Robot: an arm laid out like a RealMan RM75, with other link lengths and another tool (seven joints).
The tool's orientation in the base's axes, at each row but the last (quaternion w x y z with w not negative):
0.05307 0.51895 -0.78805 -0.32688
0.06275 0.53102 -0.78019 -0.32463
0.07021 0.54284 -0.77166 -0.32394
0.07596 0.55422 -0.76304 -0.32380
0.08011 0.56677 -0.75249 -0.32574
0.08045 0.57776 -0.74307 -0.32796
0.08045 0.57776 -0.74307 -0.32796
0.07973 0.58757 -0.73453 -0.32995
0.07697 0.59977 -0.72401 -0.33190
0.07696 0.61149 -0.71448 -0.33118
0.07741 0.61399 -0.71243 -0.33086
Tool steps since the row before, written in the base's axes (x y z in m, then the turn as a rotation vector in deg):
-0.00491 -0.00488 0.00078 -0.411 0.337 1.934
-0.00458 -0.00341 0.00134 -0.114 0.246 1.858
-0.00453 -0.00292 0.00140 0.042 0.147 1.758
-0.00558 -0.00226 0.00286 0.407 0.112 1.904
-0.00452 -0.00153 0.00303 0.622 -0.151 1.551
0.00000 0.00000 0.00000 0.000 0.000 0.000
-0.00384 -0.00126 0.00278 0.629 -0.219 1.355
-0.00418 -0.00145 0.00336 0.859 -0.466 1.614
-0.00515 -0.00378 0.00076 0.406 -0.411 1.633
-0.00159 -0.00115 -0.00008 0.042 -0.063 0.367
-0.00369 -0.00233 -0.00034 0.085 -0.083 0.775
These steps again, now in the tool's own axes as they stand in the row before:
0.00620 0.00308 -0.00078 -0.594 1.508 -1.181
0.00459 0.00361 -0.00052 -0.624 1.210 -1.293
0.00405 0.00381 -0.00025 -0.574 1.009 -1.329
0.00342 0.00570 -0.00050 -0.715 0.797 -1.630
0.00219 0.00516 -0.00075 -0.463 0.381 -1.567
0.00000 0.00000 0.00000 0.000 0.000 0.000
0.00165 0.00456 -0.00073 -0.353 0.254 -1.446
0.00166 0.00520 -0.00104 -0.265 0.195 -1.858
0.00464 0.00442 0.00057 -0.199 0.579 -1.620
0.00147 0.00123 0.00044 -0.060 0.172 -0.328
0.00312 0.00278 0.00129 -0.172 0.367 -0.671

